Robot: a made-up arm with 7 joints.
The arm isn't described. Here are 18 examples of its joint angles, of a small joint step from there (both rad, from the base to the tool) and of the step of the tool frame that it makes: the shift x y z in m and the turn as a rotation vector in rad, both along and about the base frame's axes.
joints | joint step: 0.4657 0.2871 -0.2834 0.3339 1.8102 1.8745 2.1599 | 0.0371 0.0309 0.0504 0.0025 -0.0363 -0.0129 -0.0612
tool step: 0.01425 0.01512 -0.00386 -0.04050 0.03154 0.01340
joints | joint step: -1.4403 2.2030 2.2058 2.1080 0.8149 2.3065 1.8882 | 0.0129 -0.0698 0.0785 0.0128 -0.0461 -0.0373 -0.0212
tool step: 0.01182 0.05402 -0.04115 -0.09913 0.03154 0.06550
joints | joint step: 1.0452 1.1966 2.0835 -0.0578 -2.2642 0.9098 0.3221 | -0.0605 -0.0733 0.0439 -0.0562 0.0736 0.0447 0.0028
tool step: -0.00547 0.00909 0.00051 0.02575 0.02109 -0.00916
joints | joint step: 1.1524 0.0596 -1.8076 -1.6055 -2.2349 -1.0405 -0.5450 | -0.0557 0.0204 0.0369 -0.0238 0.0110 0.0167 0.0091
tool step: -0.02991 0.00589 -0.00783 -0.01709 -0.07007 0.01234
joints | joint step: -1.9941 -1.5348 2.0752 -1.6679 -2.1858 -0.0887 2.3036 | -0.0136 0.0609 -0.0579 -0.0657 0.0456 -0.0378 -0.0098
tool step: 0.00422 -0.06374 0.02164 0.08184 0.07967 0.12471
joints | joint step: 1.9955 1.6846 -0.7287 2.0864 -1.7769 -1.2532 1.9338 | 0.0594 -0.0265 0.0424 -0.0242 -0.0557 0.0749 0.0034
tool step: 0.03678 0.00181 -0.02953 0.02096 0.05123 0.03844
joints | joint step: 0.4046 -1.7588 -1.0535 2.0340 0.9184 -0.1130 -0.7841 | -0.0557 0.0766 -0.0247 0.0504 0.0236 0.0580 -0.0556
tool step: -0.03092 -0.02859 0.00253 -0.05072 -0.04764 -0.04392
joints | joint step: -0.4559 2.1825 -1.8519 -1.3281 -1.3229 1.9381 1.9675 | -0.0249 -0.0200 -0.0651 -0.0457 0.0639 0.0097 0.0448
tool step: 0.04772 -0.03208 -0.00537 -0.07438 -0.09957 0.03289
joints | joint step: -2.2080 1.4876 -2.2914 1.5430 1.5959 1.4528 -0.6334 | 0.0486 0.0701 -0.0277 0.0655 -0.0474 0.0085 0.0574
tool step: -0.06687 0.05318 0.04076 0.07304 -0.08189 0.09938
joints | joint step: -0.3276 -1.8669 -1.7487 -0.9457 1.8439 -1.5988 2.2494 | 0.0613 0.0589 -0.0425 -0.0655 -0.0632 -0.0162 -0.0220
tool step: -0.01293 -0.00829 0.02584 -0.03098 0.02593 -0.00927
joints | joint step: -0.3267 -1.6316 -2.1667 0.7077 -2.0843 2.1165 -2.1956 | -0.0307 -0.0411 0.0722 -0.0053 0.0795 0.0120 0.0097
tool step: -0.01577 0.00110 0.00315 0.04596 -0.14600 0.02276
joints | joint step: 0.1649 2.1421 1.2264 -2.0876 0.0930 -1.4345 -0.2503 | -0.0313 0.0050 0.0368 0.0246 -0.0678 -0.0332 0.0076
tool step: -0.00108 0.00159 0.00385 0.08377 0.00537 0.02747
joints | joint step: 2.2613 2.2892 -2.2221 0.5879 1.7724 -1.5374 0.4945 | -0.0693 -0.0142 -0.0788 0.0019 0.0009 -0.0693 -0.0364
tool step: -0.01719 -0.01893 0.01301 -0.00488 -0.19268 0.03591
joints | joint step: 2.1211 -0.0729 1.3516 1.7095 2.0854 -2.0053 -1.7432 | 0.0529 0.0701 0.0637 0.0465 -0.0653 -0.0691 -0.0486
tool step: -0.03542 0.03615 0.01007 0.01398 0.10317 -0.04897
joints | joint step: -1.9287 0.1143 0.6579 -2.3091 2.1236 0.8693 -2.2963 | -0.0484 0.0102 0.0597 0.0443 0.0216 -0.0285 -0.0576
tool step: -0.05246 -0.00990 0.01764 -0.01740 -0.13535 -0.01778
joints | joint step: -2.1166 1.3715 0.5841 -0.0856 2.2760 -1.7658 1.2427 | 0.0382 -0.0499 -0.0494 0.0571 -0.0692 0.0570 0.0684
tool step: -0.03311 -0.00743 -0.00063 -0.04536 0.02964 -0.04323
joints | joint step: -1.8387 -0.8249 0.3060 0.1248 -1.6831 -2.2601 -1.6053 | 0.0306 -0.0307 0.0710 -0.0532 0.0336 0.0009 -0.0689
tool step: -0.00760 -0.03093 0.01087 0.03753 -0.02304 -0.10266
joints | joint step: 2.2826 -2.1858 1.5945 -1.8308 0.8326 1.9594 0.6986 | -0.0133 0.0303 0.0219 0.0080 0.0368 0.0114 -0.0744
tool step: 0.00798 -0.01101 -0.02009 -0.01001 0.07734 0.00386
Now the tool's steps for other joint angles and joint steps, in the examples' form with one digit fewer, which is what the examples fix.
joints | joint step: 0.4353 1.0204 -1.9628 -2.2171 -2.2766 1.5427 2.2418 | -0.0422 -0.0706 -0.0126 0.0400 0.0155 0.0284 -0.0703
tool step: -0.0008 -0.0005 0.0162 0.1015 -0.0874 -0.0151
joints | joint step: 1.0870 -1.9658 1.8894 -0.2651 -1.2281 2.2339 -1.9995 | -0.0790 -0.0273 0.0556 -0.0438 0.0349 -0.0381 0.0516
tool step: -0.0527 0.0106 0.0091 -0.0199 -0.1018 -0.0739
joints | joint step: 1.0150 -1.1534 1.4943 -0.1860 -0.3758 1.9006 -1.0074 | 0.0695 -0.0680 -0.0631 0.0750 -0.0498 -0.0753 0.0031
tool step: 0.0250 -0.0547 -0.0075 0.1127 0.0400 0.0205
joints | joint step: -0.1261 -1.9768 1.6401 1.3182 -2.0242 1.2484 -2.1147 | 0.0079 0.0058 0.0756 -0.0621 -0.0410 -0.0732 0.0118
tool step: -0.0606 -0.0038 -0.0291 0.0231 -0.0080 -0.1338
